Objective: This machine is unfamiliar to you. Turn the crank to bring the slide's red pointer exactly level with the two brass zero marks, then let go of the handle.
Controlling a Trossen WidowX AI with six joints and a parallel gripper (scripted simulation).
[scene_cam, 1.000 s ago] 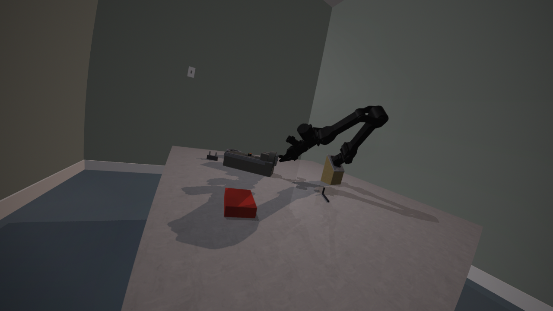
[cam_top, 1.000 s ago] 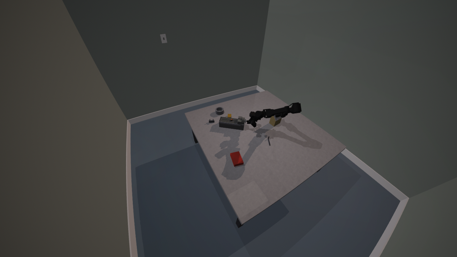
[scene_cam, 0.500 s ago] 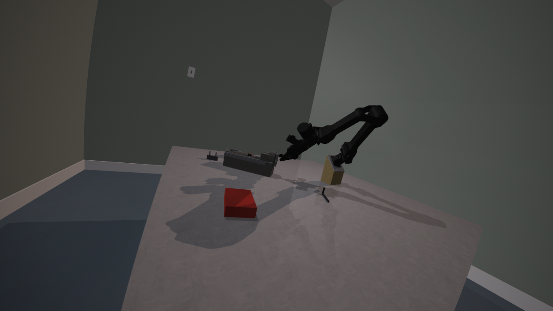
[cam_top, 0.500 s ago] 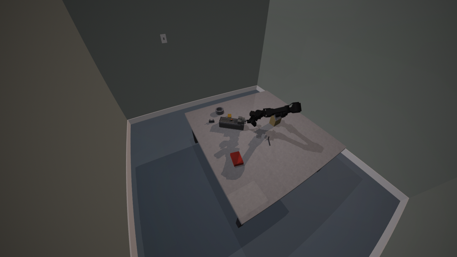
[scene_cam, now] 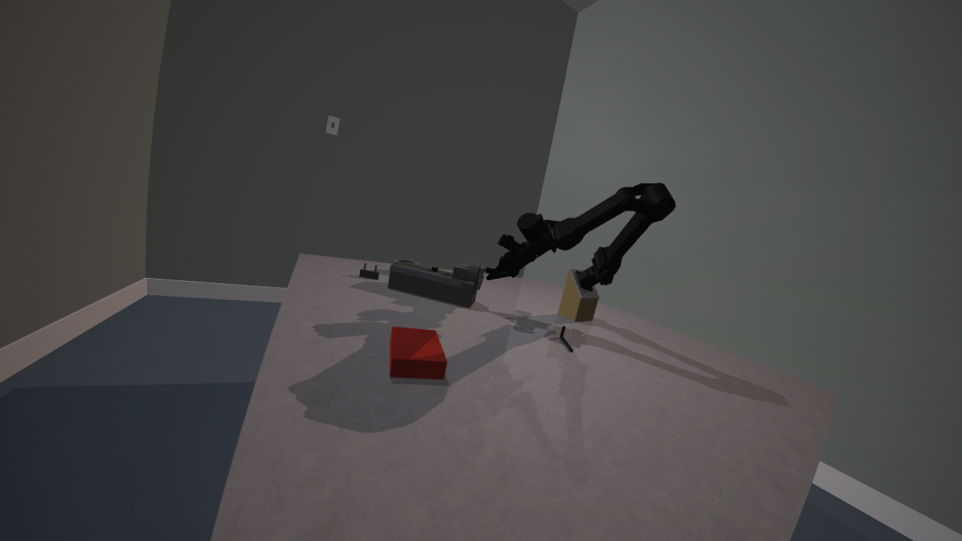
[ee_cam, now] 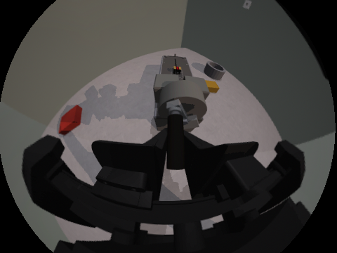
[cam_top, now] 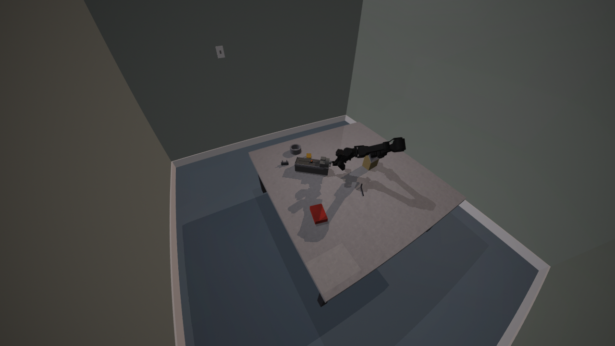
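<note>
The black crank handle is 2 cm above my gripper tip, 1 cm to the left of it and 1 cm behind it. From my gripper tip the other things lie so: yellow block (25 cm to the right, 8 cm below, 7 cm ahead); then red pointer (12 cm ahead, 11 cm to the right, 1 cm below); then black bent key (24 cm to the left, 11 cm behind, 8 cm below).
</note>
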